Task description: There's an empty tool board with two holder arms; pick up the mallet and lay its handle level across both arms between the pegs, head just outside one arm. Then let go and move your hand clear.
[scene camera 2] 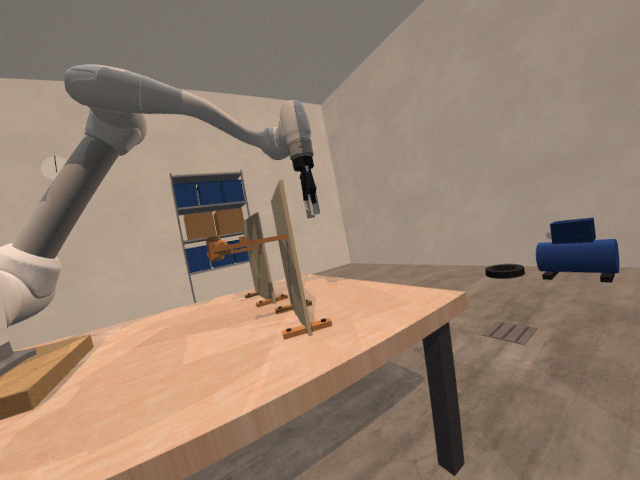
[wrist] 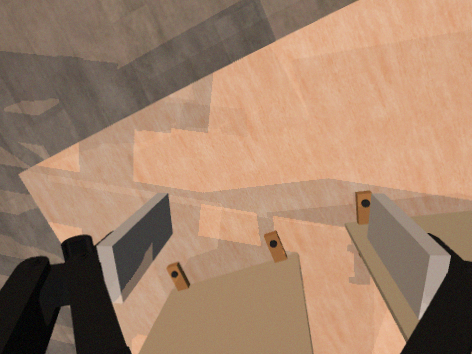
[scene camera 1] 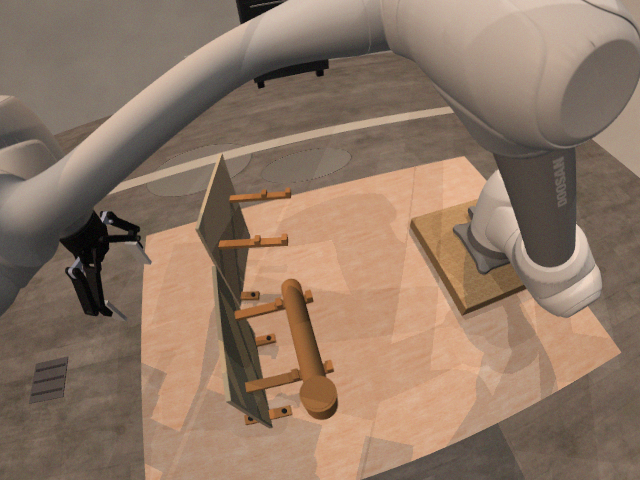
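Where they show: gripper, between the fingertips: (scene camera 2: 313, 216) (wrist: 265, 214) (scene camera 1: 133, 289); arm's base, origin of its link: (scene camera 1: 490, 243).
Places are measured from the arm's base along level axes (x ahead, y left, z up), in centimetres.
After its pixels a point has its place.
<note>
The brown mallet (scene camera 1: 305, 333) (scene camera 2: 214, 249) lies with its handle across both arms of one tool board (scene camera 1: 232, 341) (scene camera 2: 289, 253), between the pegs. Its head is just outside the outer arm (scene camera 1: 271, 382) {x 66.7, y 25.8, z 16.0 cm}. The second tool board (scene camera 1: 215, 206) (scene camera 2: 262, 273) stands beside it; its upper arm (scene camera 1: 250, 197) {x 64.4, y -21.0, z 17.6 cm} and lower arm (scene camera 1: 242, 243) {x 67.8, y -6.4, z 17.6 cm} are empty in scene camera 1. My gripper (scene camera 1: 137, 290) {x 91.5, y 3.3, z 22.7 cm} (scene camera 2: 311, 207) {x 91.5, y 3.3, z 22.7 cm} (wrist: 265, 214) {x 91.5, y 3.3, z 22.7 cm} is wide open and empty, up behind the boards, on the side away from the mallet and apart from it. The mallet does not show in the wrist view.
Both boards stand upright on small wooden feet on the wooden table (scene camera 1: 361, 310) {x 43.1, y 6.7, z -4.4 cm} (scene camera 2: 180, 387) {x 44.2, y -28.0, z -4.4 cm} (wrist: 350, 100) {x 93.5, y -9.7, z -4.4 cm}. My arm's base stands on a thick wooden block (scene camera 1: 444, 263) {x 17.1, y 1.9, z -0.4 cm} (scene camera 2: 51, 377) {x 18.9, y -8.6, z -2.2 cm} at the table's other side. My forearm passes high over the table.
</note>
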